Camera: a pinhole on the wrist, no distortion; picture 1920 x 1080 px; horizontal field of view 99.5 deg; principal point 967.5 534.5 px. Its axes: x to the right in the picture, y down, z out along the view. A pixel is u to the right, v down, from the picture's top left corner.
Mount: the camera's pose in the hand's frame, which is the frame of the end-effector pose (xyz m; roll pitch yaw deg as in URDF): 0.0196 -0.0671 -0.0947 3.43 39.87 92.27
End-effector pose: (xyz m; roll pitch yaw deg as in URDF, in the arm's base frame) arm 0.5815 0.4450 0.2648 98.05 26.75 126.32
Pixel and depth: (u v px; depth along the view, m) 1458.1 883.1 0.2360
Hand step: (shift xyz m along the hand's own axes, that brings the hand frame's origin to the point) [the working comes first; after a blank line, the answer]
In the camera's frame: 0.1425 0.1012 0.2360

-0.0777 0.1935 -0.0006
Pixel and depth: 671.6 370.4 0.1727
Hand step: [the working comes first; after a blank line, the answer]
In the camera's frame: -0.0629 -0.0349 0.1727

0.0623 -0.0044 0.0763
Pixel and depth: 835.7 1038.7 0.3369
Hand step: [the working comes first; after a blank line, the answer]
In the camera's frame: -0.0546 0.2090 0.3369

-0.1759 0.1070 0.2080
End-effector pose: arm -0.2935 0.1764 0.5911 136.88 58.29 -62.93
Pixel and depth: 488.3 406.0 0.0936
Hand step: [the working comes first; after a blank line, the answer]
In the camera's frame: -0.0552 -0.0148 0.0936

0.0393 -0.0493 0.0117
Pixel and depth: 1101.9 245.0 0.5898
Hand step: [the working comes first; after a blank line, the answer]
In the camera's frame: 0.0975 -0.2101 0.5898

0.2468 0.3865 0.2850
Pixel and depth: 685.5 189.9 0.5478
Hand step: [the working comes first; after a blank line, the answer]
In the camera's frame: -0.1901 -0.2323 0.5478

0.2763 0.1390 0.4362
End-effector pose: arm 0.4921 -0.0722 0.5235 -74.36 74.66 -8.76
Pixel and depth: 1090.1 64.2 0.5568
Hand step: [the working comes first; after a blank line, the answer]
In the camera's frame: 0.0840 -0.3222 0.5568

0.3581 0.3550 0.2632
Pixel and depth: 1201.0 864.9 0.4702
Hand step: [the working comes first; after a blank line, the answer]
In the camera's frame: 0.1351 0.1912 0.4702

-0.1593 0.3380 0.1877
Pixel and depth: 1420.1 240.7 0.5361
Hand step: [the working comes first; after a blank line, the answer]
In the camera's frame: 0.2986 -0.1938 0.5361

0.2226 0.5062 0.1157
